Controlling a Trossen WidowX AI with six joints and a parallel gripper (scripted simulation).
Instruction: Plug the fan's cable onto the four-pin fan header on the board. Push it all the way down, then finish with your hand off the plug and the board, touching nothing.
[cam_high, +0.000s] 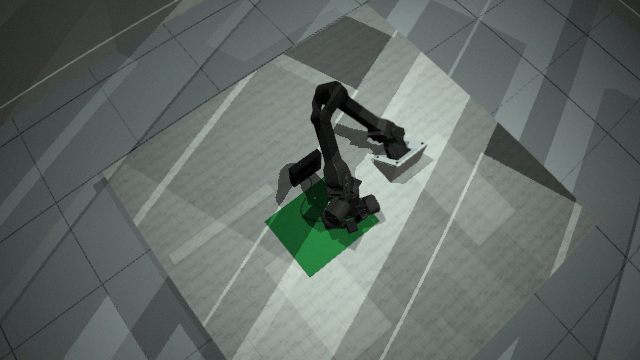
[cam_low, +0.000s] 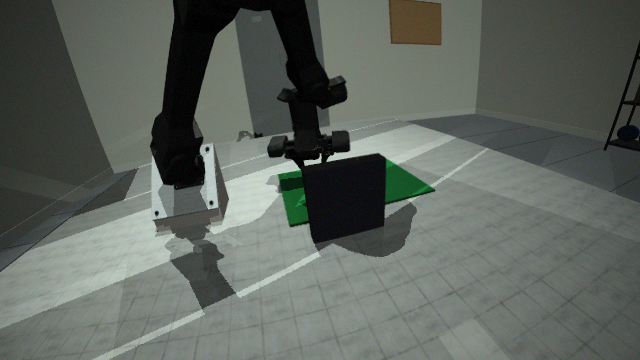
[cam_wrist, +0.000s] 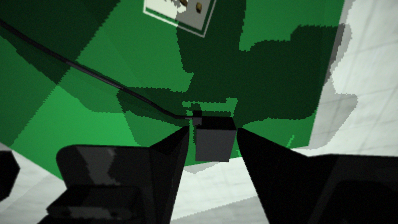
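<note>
My gripper tip is now 9 cm to the left of the white four-pin fan header and 1 cm above it. The rest, counted from my gripper tip: green board (7 cm ahead, 7 cm to the right, 2 cm below); black fan (1 cm ahead, 23 cm to the right, 5 cm above); black plug (1 cm to the left).
</note>
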